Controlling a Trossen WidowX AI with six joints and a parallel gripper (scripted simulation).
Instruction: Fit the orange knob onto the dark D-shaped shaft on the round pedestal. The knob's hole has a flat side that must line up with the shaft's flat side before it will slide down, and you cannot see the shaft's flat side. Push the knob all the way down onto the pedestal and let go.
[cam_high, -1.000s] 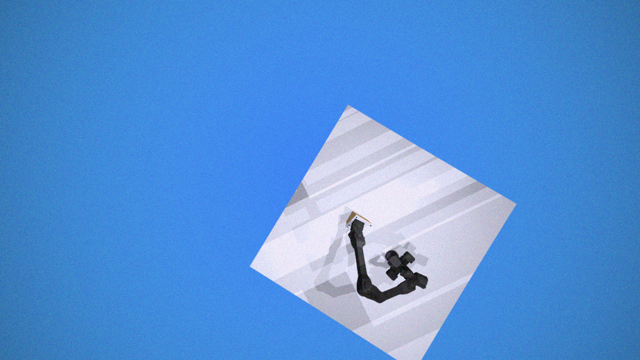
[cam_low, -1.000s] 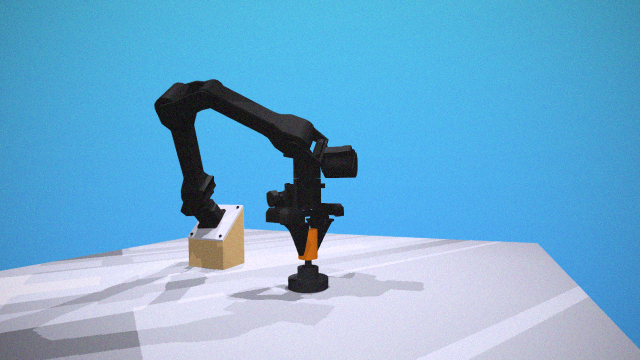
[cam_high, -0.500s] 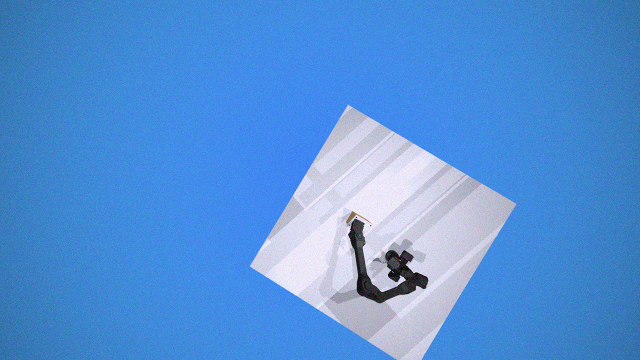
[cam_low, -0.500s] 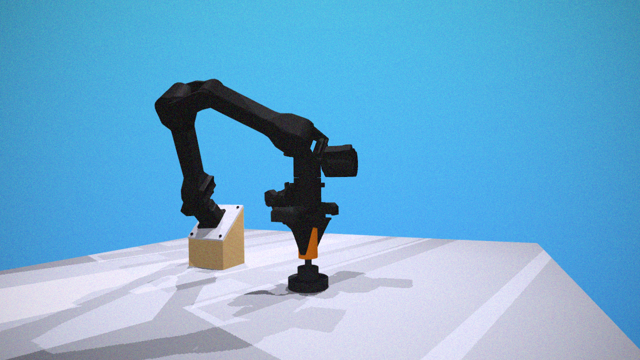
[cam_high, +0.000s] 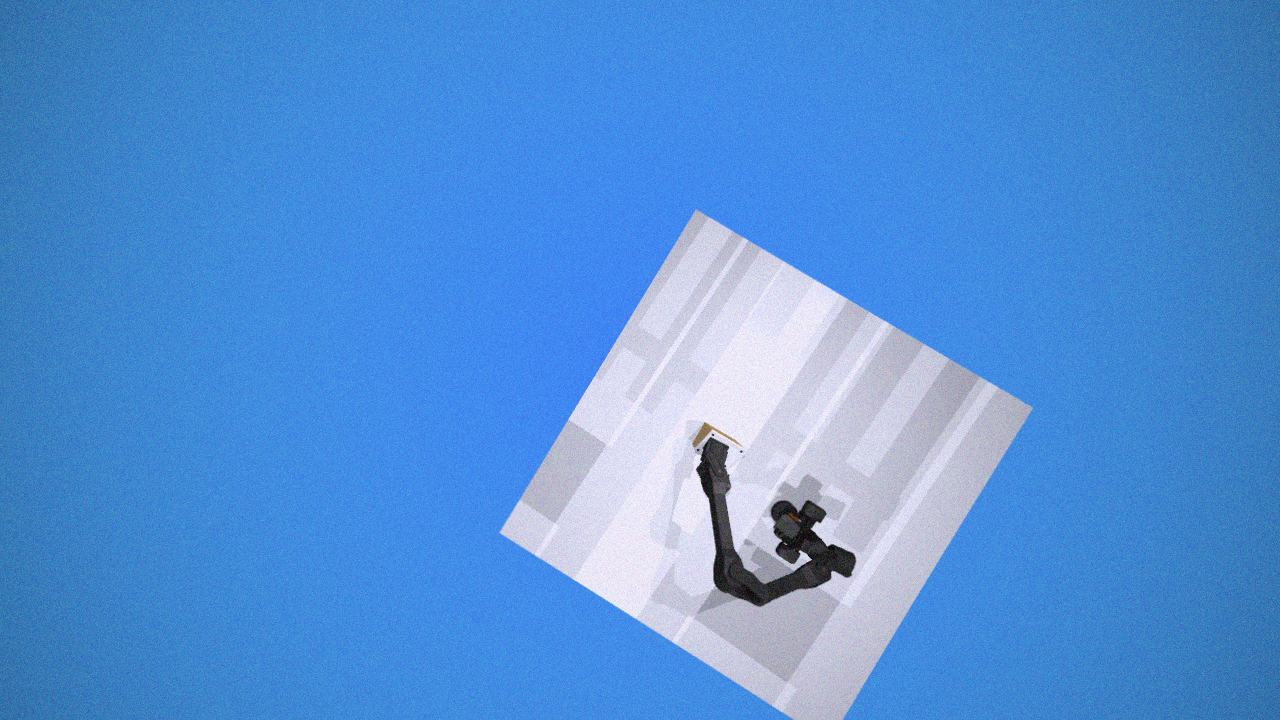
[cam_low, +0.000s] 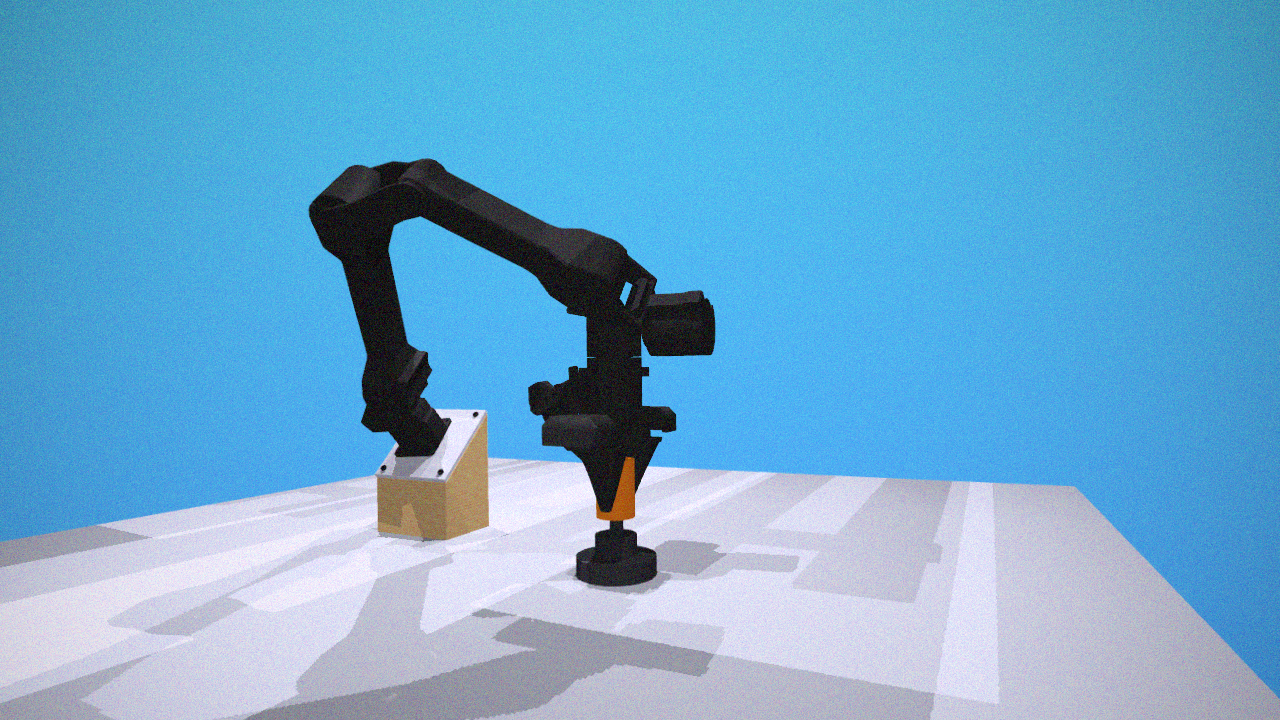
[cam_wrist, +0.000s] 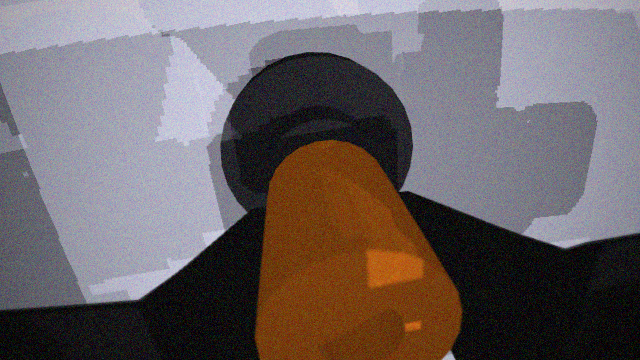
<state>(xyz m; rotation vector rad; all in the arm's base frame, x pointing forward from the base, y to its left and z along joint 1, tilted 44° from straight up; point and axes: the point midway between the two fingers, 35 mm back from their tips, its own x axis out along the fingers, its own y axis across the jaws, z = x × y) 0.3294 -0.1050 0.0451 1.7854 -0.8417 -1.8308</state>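
Right now the orange knob is 20 mm above my gripper tip. Round my gripper tip: pedestal 40 mm below.
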